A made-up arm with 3 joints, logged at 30 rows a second.
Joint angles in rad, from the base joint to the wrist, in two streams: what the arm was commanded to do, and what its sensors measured. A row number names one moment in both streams.
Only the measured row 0 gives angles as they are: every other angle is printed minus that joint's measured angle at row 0.
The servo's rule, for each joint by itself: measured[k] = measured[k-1] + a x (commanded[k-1-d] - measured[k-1]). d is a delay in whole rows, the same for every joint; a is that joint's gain. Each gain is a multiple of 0.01, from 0.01 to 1. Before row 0 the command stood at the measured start. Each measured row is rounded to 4 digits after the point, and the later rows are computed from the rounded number. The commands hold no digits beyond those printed.
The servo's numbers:
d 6
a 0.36 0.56 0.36
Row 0, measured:
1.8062, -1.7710, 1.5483
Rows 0 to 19, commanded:
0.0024, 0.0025, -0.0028
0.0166, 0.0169, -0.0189
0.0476, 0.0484, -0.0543
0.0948, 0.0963, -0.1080
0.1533, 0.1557, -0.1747
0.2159, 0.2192, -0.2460
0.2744, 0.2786, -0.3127
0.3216, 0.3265, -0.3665
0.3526, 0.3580, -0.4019
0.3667, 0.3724, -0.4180
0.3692, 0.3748, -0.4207
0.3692, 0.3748, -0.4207
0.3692, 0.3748, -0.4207
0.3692, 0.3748, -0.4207
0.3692, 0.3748, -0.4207
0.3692, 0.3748, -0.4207
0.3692, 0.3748, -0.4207
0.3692, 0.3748, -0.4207
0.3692, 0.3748, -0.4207
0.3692, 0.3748, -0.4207
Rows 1 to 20, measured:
0.0000, 0.0000, 0.0000
0.0000, 0.0000, 0.0000
0.0000, 0.0000, 0.0000
0.0000, 0.0000, 0.0000
0.0000, 0.0000, 0.0000
0.0000, 0.0000, 0.0000
0.0009, 0.0014, -0.0010
0.0066, 0.0101, -0.0074
0.0214, 0.0315, -0.0243
0.0478, 0.0678, -0.0544
0.0858, 0.1170, -0.0977
0.1326, 0.1742, -0.1511
0.1836, 0.2327, -0.2093
0.2333, 0.2852, -0.2659
0.2762, 0.3260, -0.3149
0.3088, 0.3520, -0.3520
0.3305, 0.3648, -0.3767
0.3444, 0.3704, -0.3925
0.3533, 0.3729, -0.4027
0.3590, 0.3740, -0.4092

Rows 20 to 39, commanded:
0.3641, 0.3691, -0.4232
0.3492, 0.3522, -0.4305
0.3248, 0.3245, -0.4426
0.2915, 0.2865, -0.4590
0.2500, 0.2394, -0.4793
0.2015, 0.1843, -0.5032
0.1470, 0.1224, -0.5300
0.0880, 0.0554, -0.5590
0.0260, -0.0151, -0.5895
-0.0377, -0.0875, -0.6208
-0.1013, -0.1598, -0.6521
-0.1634, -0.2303, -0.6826
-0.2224, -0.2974, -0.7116
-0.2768, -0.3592, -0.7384
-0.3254, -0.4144, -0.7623
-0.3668, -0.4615, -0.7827
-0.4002, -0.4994, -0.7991
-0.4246, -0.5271, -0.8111
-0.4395, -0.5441, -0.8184
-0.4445, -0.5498, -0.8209
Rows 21 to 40, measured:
0.3627, 0.3744, -0.4133
0.3650, 0.3746, -0.4160
0.3665, 0.3747, -0.4177
0.3675, 0.3748, -0.4188
0.3681, 0.3748, -0.4195
0.3685, 0.3748, -0.4199
0.3669, 0.3716, -0.4211
0.3605, 0.3607, -0.4245
0.3476, 0.3404, -0.4310
0.3274, 0.3102, -0.4411
0.2995, 0.2706, -0.4549
0.2642, 0.2223, -0.4723
0.2220, 0.1664, -0.4931
0.1738, 0.1042, -0.5168
0.1206, 0.0374, -0.5430
0.0636, -0.0325, -0.5710
0.0042, -0.1038, -0.6002
-0.0561, -0.1746, -0.6299
-0.1160, -0.2434, -0.6593
-0.1739, -0.3082, -0.6878

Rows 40 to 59, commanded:
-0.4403, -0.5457, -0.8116
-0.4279, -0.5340, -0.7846
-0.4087, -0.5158, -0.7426
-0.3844, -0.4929, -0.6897
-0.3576, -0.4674, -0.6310
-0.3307, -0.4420, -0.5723
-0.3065, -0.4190, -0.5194
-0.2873, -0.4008, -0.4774
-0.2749, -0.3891, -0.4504
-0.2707, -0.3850, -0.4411
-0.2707, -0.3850, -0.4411
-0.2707, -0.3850, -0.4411
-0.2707, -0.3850, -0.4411
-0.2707, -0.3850, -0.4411
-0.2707, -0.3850, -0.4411
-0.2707, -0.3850, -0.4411
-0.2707, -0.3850, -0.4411
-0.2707, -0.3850, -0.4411
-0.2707, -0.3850, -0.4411
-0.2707, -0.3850, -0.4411
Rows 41 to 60, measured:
-0.2284, -0.3677, -0.7146
-0.2782, -0.4202, -0.7391
-0.3221, -0.4646, -0.7607
-0.3590, -0.4996, -0.7788
-0.3880, -0.5245, -0.7931
-0.4083, -0.5387, -0.8031
-0.4198, -0.5426, -0.8062
-0.4227, -0.5378, -0.7984
-0.4177, -0.5255, -0.7783
-0.4057, -0.5072, -0.7464
-0.3884, -0.4849, -0.7049
-0.3676, -0.4609, -0.6572
-0.3456, -0.4374, -0.6076
-0.3246, -0.4169, -0.5607
-0.3067, -0.4013, -0.5210
-0.2937, -0.3922, -0.4922
-0.2854, -0.3882, -0.4738
-0.2801, -0.3864, -0.4620
-0.2767, -0.3856, -0.4545
-0.2745, -0.3853, -0.4497

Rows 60 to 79, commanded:
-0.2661, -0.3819, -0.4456
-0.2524, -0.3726, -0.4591
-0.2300, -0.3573, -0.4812
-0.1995, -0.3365, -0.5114
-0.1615, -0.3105, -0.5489
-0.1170, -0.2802, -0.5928
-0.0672, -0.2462, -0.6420
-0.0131, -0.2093, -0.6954
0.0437, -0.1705, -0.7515
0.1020, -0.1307, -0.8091
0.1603, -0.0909, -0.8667
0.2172, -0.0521, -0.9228
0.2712, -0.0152, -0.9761
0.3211, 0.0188, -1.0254
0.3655, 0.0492, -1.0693
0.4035, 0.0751, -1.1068
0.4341, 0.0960, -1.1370
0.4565, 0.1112, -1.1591
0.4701, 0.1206, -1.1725
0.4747, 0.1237, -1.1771
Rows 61 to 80, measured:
-0.2731, -0.3851, -0.4466
-0.2722, -0.3850, -0.4446
-0.2717, -0.3850, -0.4433
-0.2713, -0.3850, -0.4425
-0.2711, -0.3850, -0.4420
-0.2710, -0.3850, -0.4417
-0.2692, -0.3833, -0.4431
-0.2632, -0.3773, -0.4489
-0.2512, -0.3661, -0.4605
-0.2326, -0.3495, -0.4788
-0.2070, -0.3277, -0.5040
-0.1746, -0.3011, -0.5360
-0.1359, -0.2704, -0.5742
-0.0917, -0.2362, -0.6178
-0.0430, -0.1994, -0.6659
0.0092, -0.1609, -0.7175
0.0636, -0.1217, -0.7712
0.1189, -0.0827, -0.8258
0.1737, -0.0449, -0.8799
0.2268, -0.0092, -0.9323

